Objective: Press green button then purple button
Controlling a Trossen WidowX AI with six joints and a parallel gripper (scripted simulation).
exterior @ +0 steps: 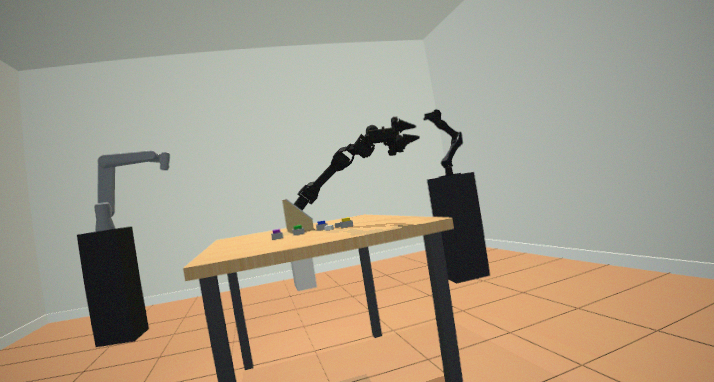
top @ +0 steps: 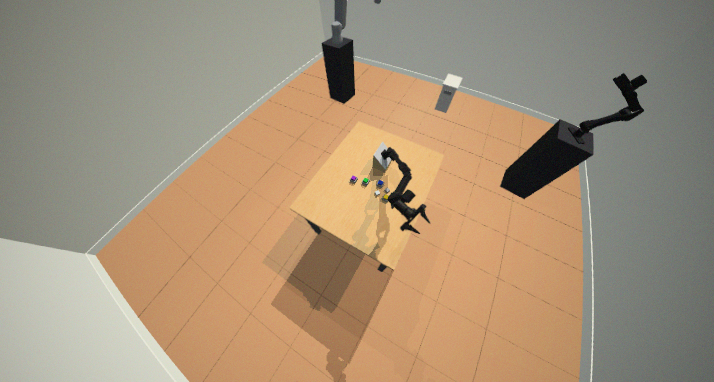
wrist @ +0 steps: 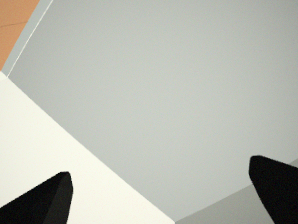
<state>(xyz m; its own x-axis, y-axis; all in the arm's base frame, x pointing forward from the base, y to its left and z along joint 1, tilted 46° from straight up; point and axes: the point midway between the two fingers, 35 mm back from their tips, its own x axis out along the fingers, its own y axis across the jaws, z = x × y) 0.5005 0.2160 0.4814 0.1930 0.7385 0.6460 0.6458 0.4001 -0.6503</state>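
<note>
The green button is 23 cm behind my gripper tip, 54 cm to the right of it and 32 cm below it. Also, from my gripper tip: yellow button 19 cm behind, 33 cm to the right, 32 cm below; then white block 19 cm behind, 41 cm to the right, 34 cm below; then grey block 26 cm behind, 36 cm to the right, 34 cm below.
</note>
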